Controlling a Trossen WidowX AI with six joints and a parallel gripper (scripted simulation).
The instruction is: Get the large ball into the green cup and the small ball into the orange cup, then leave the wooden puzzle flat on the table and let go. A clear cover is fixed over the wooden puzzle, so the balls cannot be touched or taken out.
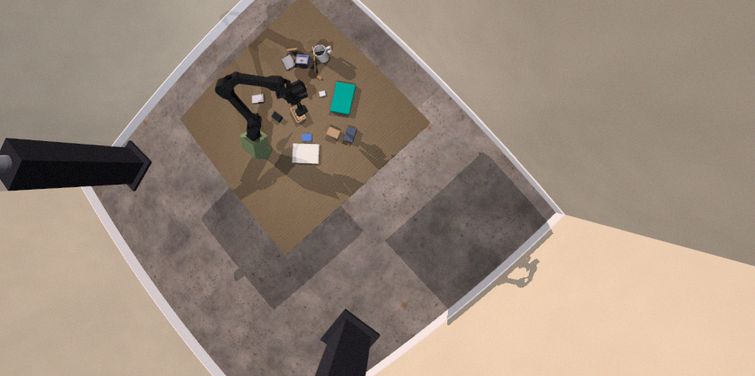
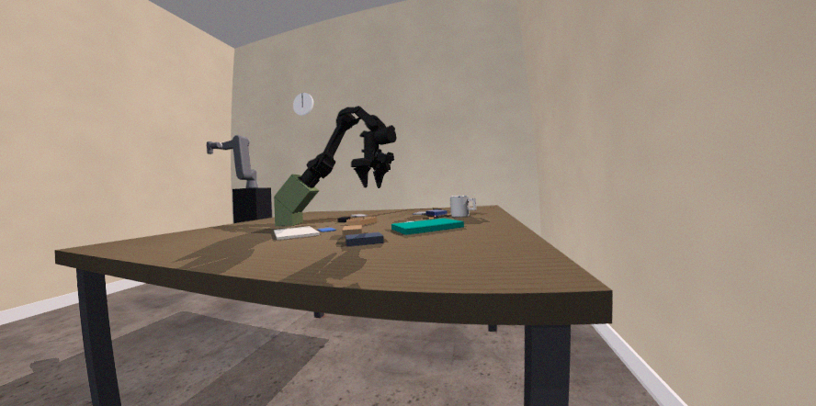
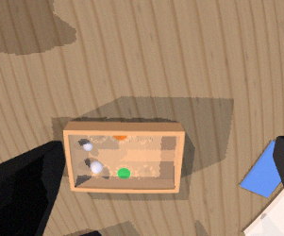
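My hand is 60 mm past the wooden puzzle, 50 mm to the right of it and 170 mm above it. Also, from my hand: blue block: 160 mm behind, 90 mm to the right, 170 mm below; then teal box: 190 mm ahead, 130 mm to the right, 170 mm below; then tan block: 20 mm behind, 220 mm to the right, 160 mm below.
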